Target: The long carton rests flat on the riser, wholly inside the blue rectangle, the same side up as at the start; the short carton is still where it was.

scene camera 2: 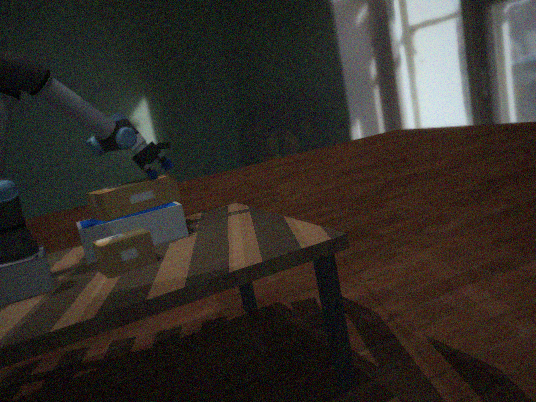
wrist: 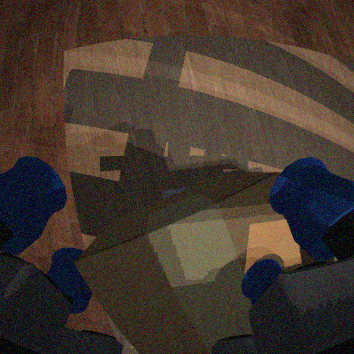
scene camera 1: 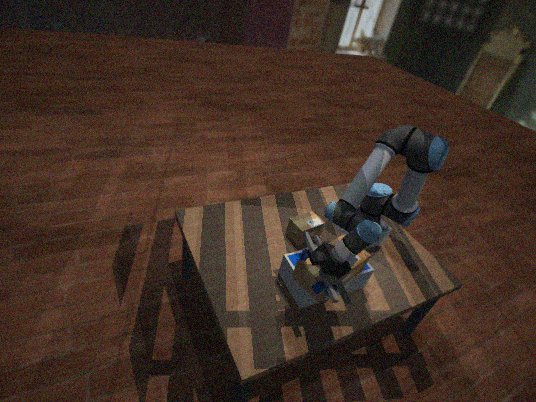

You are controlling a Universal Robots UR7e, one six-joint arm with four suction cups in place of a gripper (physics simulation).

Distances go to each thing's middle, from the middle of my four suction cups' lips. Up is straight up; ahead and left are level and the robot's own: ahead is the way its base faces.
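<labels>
Long carton (scene camera 2: 106, 204): my suction cup 6 cm above it, 13 cm past it, 4 cm to the left of it. Short carton (scene camera 2: 124, 252): 18 cm below my suction cup, 26 cm behind it, 38 cm to the right of it. Nearest to my suction cup of the things named here, going by their middles: the long carton.
</labels>
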